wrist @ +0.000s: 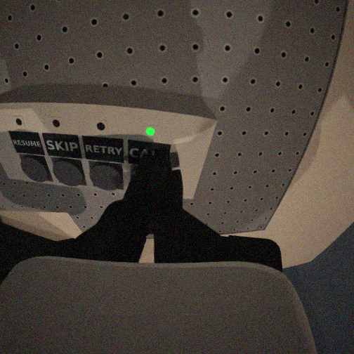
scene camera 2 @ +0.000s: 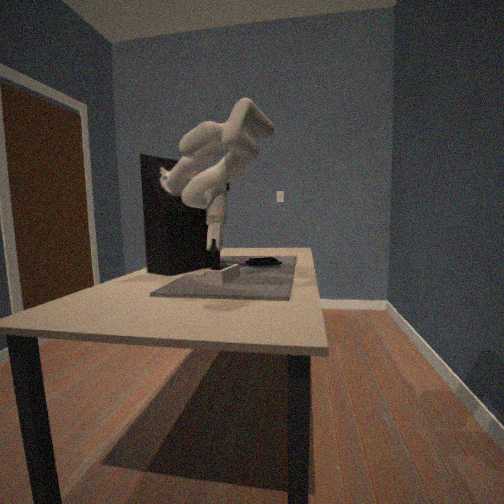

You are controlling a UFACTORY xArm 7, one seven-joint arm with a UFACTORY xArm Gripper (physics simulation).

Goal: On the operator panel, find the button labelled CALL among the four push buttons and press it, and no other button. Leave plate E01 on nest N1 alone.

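Observation:
The operator panel (scene camera 2: pixel 231 273) (wrist: pixel 192 152) is a pale box with a row of labelled round buttons. In the wrist view the RESUME button (wrist: pixel 35 168), SKIP button (wrist: pixel 68 172) and RETRY button (wrist: pixel 106 176) show below their labels. The CALL label (wrist: pixel 136 152) is partly covered by the fingers, and the button below it is hidden behind them. A lamp (wrist: pixel 150 131) above the CALL label glows green; the other three lamps are dark. My gripper (scene camera 2: pixel 215 266) (wrist: pixel 160 170) is shut and empty, its tips over the CALL position. Contact is hidden. Plate E01 and nest N1 cannot be identified.
The panel stands on a grey perforated board (scene camera 2: pixel 265 287) (wrist: pixel 240 115) on the wooden table (scene camera 2: pixel 175 320) (wrist: pixel 310 200). A low black object (scene camera 2: pixel 263 261) lies farther back on the board. A tall black panel (scene camera 2: pixel 172 225) stands at the table's left side.

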